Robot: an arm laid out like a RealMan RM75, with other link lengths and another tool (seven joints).
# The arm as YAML. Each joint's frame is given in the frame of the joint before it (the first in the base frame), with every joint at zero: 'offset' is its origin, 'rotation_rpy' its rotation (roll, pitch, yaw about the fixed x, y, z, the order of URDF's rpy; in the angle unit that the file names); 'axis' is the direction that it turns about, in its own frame. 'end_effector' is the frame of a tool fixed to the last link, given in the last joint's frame.
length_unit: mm
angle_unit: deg
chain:
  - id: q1
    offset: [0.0, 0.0, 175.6]
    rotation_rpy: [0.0, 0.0, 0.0]
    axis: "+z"
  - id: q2
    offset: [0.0, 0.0, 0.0]
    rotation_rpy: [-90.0, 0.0, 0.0]
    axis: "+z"
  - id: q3
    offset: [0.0, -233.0, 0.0]
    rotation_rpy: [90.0, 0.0, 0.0]
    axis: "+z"
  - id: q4
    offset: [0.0, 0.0, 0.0]
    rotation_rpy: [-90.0, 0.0, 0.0]
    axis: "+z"
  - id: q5
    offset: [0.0, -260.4, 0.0]
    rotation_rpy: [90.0, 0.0, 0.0]
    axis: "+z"
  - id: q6
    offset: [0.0, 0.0, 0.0]
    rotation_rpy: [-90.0, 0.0, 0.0]
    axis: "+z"
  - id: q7
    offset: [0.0, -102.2, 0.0]
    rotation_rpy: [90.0, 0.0, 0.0]
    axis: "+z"
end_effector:
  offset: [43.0, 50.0, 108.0]
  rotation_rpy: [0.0, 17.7, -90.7]
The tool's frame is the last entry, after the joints.
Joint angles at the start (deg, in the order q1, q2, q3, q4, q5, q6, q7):
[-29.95, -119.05, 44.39, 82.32, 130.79, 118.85, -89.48]
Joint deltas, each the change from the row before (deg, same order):
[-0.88, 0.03, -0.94, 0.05, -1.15, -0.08, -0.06]
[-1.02, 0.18, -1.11, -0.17, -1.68, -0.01, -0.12]
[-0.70, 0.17, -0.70, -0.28, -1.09, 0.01, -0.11]
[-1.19, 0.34, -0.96, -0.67, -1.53, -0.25, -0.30]
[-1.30, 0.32, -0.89, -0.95, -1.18, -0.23, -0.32]
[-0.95, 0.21, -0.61, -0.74, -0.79, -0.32, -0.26]
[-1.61, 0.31, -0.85, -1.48, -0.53, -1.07, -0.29]
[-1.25, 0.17, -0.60, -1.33, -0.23, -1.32, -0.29]
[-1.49, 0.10, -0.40, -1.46, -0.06, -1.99, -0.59]
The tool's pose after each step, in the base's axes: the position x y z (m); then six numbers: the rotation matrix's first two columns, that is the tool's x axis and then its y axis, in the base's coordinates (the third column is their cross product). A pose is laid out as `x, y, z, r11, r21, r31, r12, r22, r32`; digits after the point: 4 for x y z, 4 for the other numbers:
-0.1337, 0.2910, -0.0020, -0.0478, 0.9170, 0.3959, 0.9982, 0.0296, 0.0519
-0.1257, 0.2943, 0.0029, -0.0411, 0.9117, 0.4088, 0.9964, 0.0073, 0.0839
-0.1206, 0.2964, 0.0062, -0.0383, 0.9089, 0.4152, 0.9945, -0.0060, 0.1049
-0.1128, 0.3008, 0.0107, -0.0368, 0.9042, 0.4256, 0.9905, -0.0234, 0.1354
-0.1055, 0.3052, 0.0142, -0.0381, 0.9015, 0.4311, 0.9859, -0.0363, 0.1631
-0.1002, 0.3089, 0.0165, -0.0406, 0.8991, 0.4359, 0.9821, -0.0444, 0.1830
-0.0931, 0.3170, 0.0183, -0.0480, 0.8933, 0.4469, 0.9771, -0.0508, 0.2066
-0.0877, 0.3251, 0.0186, -0.0597, 0.8867, 0.4585, 0.9730, -0.0509, 0.2250
-0.0806, 0.3359, 0.0176, -0.0758, 0.8774, 0.4738, 0.9689, -0.0474, 0.2429

